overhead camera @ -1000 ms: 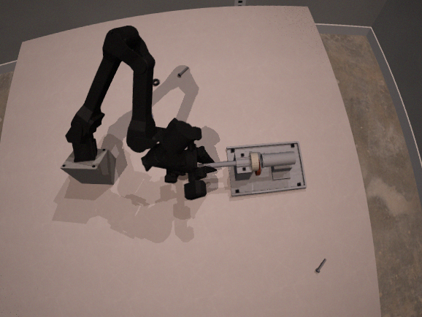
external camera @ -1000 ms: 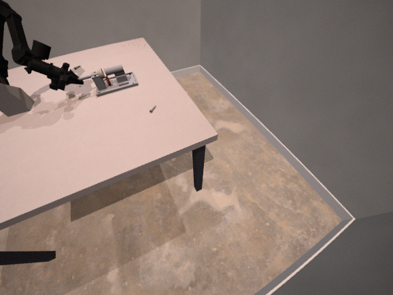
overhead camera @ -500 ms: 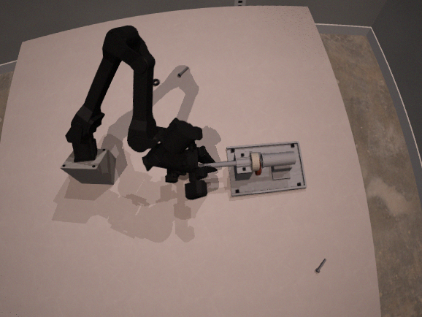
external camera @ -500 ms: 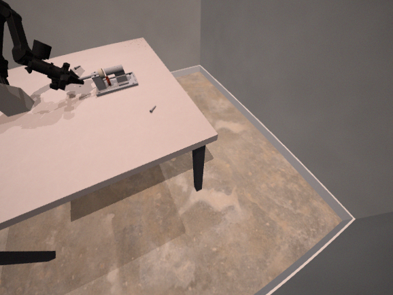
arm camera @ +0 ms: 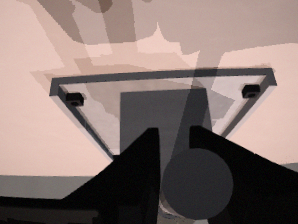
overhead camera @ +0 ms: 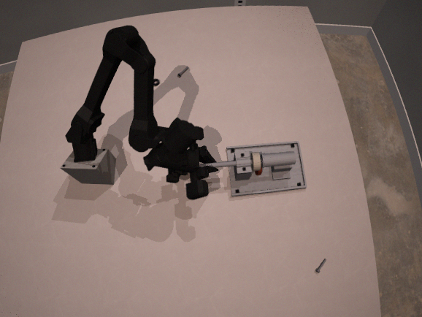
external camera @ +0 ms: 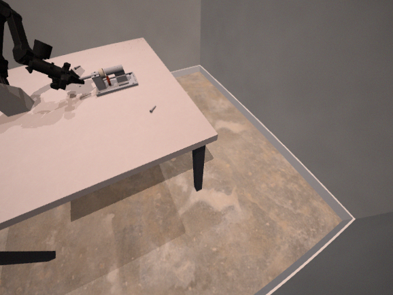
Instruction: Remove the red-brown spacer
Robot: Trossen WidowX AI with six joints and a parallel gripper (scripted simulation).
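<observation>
The grey shaft lies 60 mm ahead of my hand. Also, from my hand: red-brown spacer 140 mm ahead, 10 mm to the right, 50 mm below; then blue screwdriver 160 mm behind, 220 mm to the left, 70 mm below; then cream spacer 120 mm ahead, 10 mm to the right.
</observation>
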